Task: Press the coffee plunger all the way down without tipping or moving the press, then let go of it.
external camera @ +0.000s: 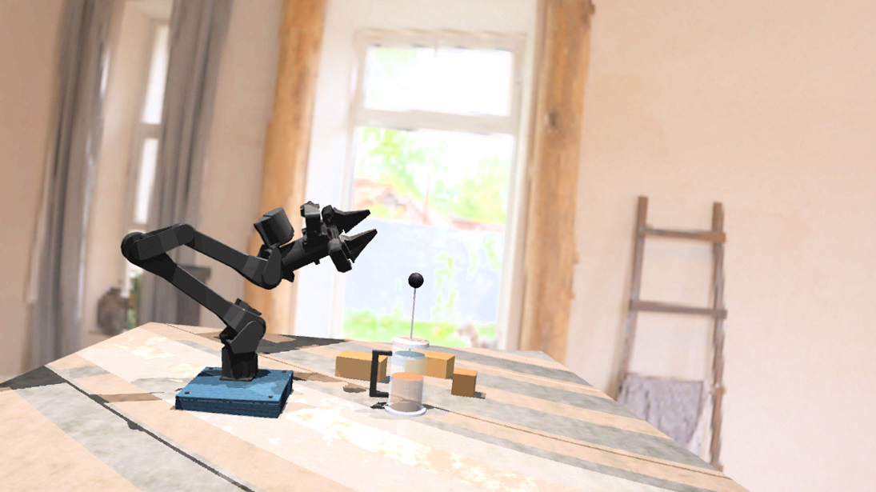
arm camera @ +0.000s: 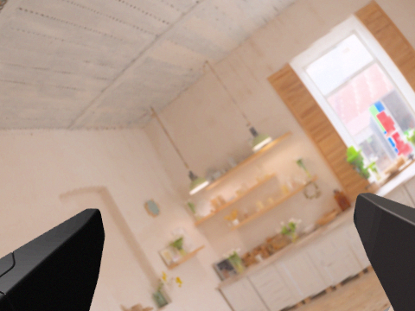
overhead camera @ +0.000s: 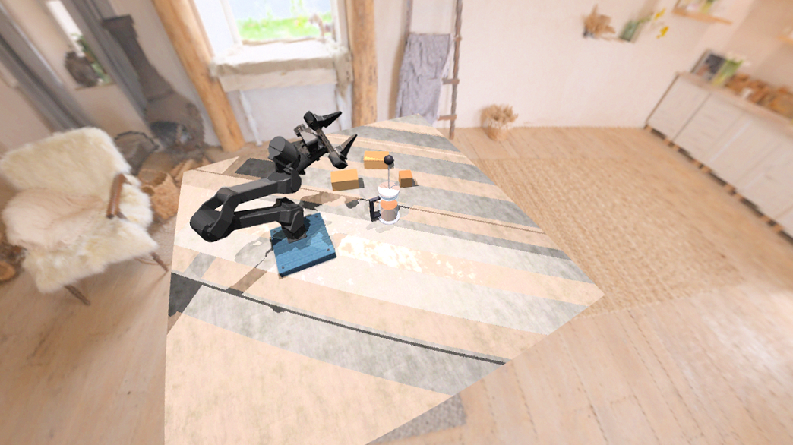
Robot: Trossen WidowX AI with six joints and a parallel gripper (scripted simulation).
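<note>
Now: gripper tip 240 mm above the coffee press, 80 mm short of it and 70 mm to the left of it.
</note>
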